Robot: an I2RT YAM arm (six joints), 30 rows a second.
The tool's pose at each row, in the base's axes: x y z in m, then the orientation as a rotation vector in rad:
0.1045 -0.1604 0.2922 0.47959 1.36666 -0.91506
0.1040 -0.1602 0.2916 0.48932 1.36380 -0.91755
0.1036 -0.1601 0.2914 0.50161 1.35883 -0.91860
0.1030 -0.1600 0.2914 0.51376 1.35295 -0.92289
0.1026 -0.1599 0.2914 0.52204 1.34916 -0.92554
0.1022 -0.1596 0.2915 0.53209 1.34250 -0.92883
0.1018 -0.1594 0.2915 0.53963 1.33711 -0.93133
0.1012 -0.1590 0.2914 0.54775 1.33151 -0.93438
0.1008 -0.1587 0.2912 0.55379 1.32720 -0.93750
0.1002 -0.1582 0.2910 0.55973 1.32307 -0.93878
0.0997 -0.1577 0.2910 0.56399 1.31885 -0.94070
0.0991 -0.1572 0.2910 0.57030 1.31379 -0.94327
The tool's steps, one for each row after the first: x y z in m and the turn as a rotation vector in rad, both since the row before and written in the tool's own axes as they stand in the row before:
0.0005 -0.0001 -0.0006 0.00818 0.00195 0.00386
0.0002 -0.0002 -0.0004 0.00944 0.00137 0.00682
0.0000 -0.0004 -0.0004 0.01153 0.00053 0.00481
0.0000 -0.0003 -0.0003 0.00764 0.00057 0.00337
-0.0002 -0.0002 -0.0005 0.00986 -0.00101 0.00481
0.0000 -0.0002 -0.0004 0.00753 -0.00107 0.00372
0.0000 -0.0003 -0.0007 0.00828 -0.00097 0.00366
0.0001 -0.0001 -0.0005 0.00670 -0.00086 0.00218
0.0001 -0.0002 -0.0008 0.00551 -0.00068 0.00335
-0.0001 -0.0001 -0.0007 0.00487 -0.00156 0.00219
-0.0001 -0.0002 -0.0007 0.00676 -0.00130 0.00295

